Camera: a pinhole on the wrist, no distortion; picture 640 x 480 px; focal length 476.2 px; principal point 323.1 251.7 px. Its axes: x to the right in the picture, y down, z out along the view. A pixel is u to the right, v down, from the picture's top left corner.
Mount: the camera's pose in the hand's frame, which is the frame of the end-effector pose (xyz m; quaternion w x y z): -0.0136 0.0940 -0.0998 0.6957 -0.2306 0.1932 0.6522
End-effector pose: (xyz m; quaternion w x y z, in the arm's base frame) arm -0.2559 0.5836 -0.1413 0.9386 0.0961 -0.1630 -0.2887
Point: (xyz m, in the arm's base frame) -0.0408 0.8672 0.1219
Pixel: 486.4 141.5
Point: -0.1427 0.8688 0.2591
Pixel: 343.9 201.5
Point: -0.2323 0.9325 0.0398
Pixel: 417.4 417.8
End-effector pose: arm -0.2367 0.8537 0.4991 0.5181 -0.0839 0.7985 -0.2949
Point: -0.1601 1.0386 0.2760
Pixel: 466.8 105.0
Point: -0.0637 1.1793 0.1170
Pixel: 556.7 153.4
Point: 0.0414 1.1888 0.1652
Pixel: 478.1 246.9
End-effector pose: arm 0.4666 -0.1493 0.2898 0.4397 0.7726 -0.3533 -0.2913
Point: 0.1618 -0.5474 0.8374
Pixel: 616.4 193.0
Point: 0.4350 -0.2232 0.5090
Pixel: 614.3 168.5
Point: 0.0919 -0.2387 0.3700
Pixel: 156.9 398.4
